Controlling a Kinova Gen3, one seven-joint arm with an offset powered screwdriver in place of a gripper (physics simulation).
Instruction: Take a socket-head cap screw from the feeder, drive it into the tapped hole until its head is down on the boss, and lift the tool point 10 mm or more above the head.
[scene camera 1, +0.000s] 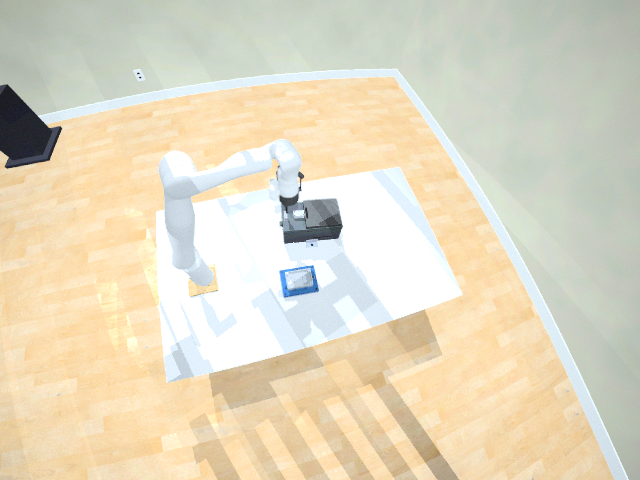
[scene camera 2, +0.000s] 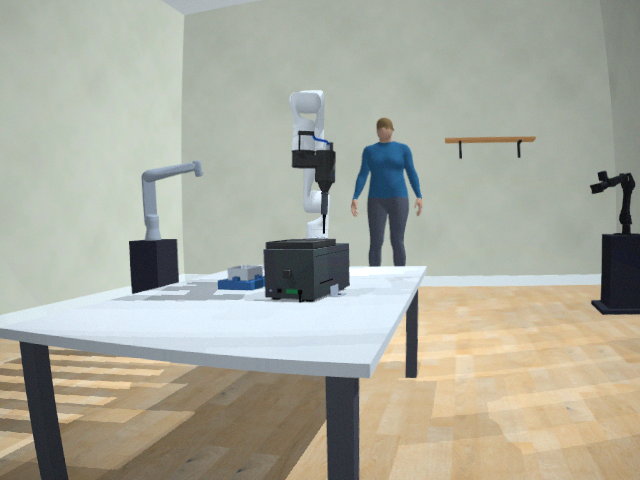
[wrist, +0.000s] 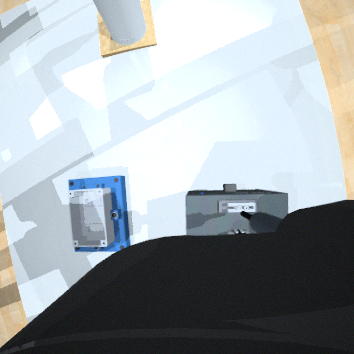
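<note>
The black screwdriver points down over the dark screw feeder. In the scene camera 2 view its tip is a little above the level of the feeder's top. In the wrist view the tip appears beside the pale pickup strip; no screw can be made out on it. A light grey housing sits on a blue plate. A round boss with a dark centre shows on the housing's side; whether a screw sits there is too small to tell.
The white table bears the feeder, the blue plate and the arm's wooden base pad. A person stands behind the table. A second arm on a black pedestal stands to the left.
</note>
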